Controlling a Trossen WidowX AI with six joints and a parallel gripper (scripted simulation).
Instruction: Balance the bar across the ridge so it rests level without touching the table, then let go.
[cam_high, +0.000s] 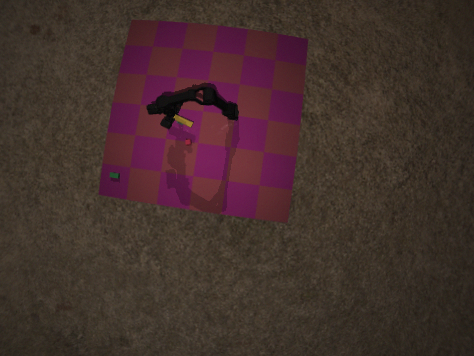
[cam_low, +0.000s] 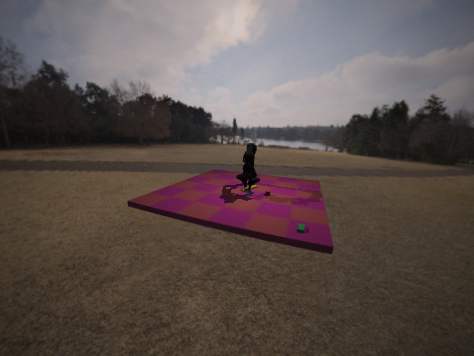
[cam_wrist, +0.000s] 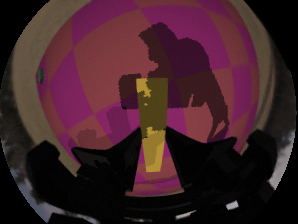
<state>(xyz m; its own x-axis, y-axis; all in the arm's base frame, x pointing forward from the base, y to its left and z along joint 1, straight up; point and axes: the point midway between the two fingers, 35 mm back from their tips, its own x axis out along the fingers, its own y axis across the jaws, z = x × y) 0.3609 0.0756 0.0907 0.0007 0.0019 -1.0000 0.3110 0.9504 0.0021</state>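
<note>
Now: gripper tip 3 cm past the yellow bar and 1 cm to the right of it. The rest, counted from my gripper tip: small red cube: 10 cm behind, 14 cm to the left, 4 cm below; then green block: 38 cm ahead, 42 cm to the left, 5 cm below.
</note>
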